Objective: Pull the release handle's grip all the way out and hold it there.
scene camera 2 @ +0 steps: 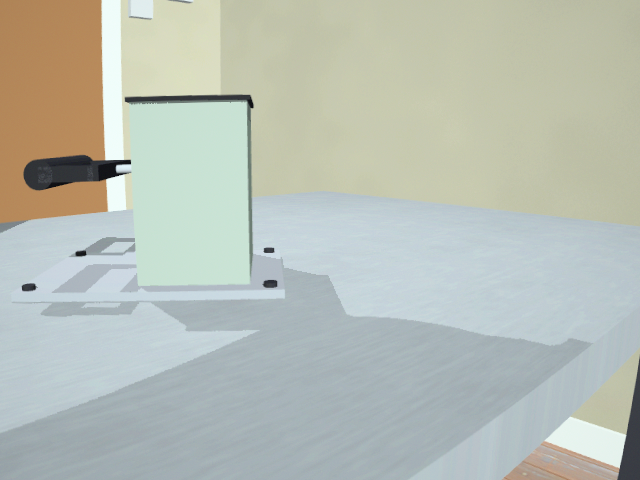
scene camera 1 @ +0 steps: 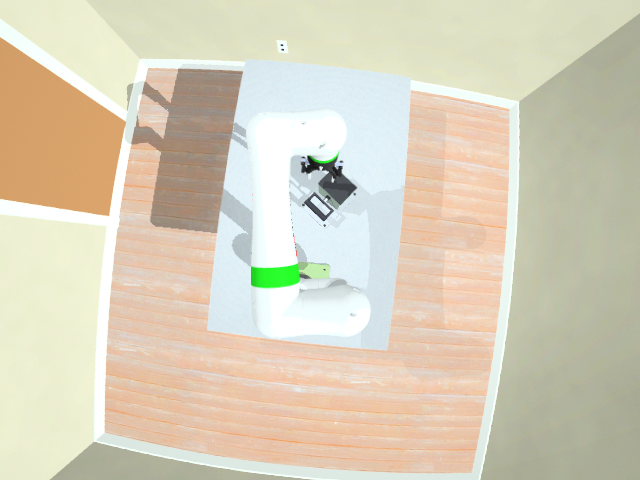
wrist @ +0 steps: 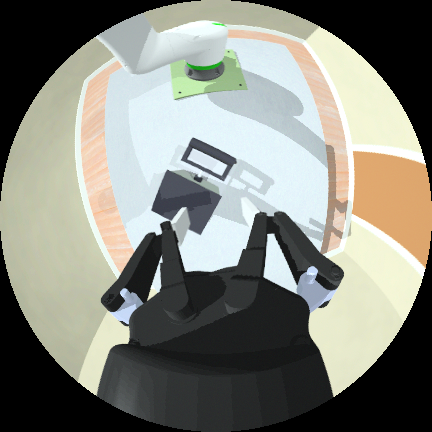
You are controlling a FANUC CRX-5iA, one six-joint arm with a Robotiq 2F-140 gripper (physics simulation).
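Observation:
The release handle's black rectangular grip [scene camera 1: 312, 210] [scene camera 2: 62, 170] [wrist: 214, 150] sticks out sideways from a pale green housing [scene camera 2: 191, 191] with a dark lid [scene camera 1: 338, 187] [wrist: 170, 195]. A short light rod [scene camera 2: 123, 168] shows between grip and housing. My gripper [scene camera 1: 321, 177] [scene camera 2: 160, 4] [wrist: 214, 210] is open, with nothing between its fingers, and is apart from the grip. It hangs higher than the housing; in the wrist view one fingertip overlaps the lid and the other is over the table. In scene camera 2 its pale fingertips show at the top edge, one cut off.
The housing stands on a pale base plate [scene camera 2: 206, 296] with black bolts at its corners, on the light grey table [scene camera 1: 372, 103] [scene camera 2: 439, 258] [wrist: 270, 125]. The arm's green mounting plate [scene camera 1: 315, 269] [wrist: 185, 90] lies beyond the grip. The arm's white link [scene camera 1: 271, 206] passes beside the handle in scene camera 1.

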